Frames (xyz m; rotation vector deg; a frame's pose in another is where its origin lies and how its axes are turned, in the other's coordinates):
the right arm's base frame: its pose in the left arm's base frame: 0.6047 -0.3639 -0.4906 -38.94 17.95 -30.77
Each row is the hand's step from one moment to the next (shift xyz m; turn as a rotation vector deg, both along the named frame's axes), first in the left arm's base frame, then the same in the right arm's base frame.
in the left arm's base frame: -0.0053 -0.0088 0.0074 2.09 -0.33 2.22
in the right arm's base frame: -0.0001 -0.0126 -0.0013 1.68 -0.93 2.39
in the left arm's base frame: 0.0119 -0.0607 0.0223 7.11 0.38 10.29
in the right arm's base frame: 0.0417 -0.0500 -0.0092 4.58 -4.01 10.93
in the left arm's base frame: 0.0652 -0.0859 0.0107 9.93 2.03 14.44
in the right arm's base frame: 0.1008 -0.0392 -0.0071 5.54 -4.67 16.08
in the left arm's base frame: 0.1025 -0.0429 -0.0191 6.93 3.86 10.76
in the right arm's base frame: 0.1101 0.0222 0.0092 2.42 -2.12 12.97
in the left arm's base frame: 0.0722 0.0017 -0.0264 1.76 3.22 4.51
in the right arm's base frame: 0.0609 0.0450 0.0132 -0.83 -0.27 5.75
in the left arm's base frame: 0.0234 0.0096 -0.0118 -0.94 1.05 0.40
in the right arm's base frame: 0.0150 0.0226 0.0065 -1.40 0.07 0.42
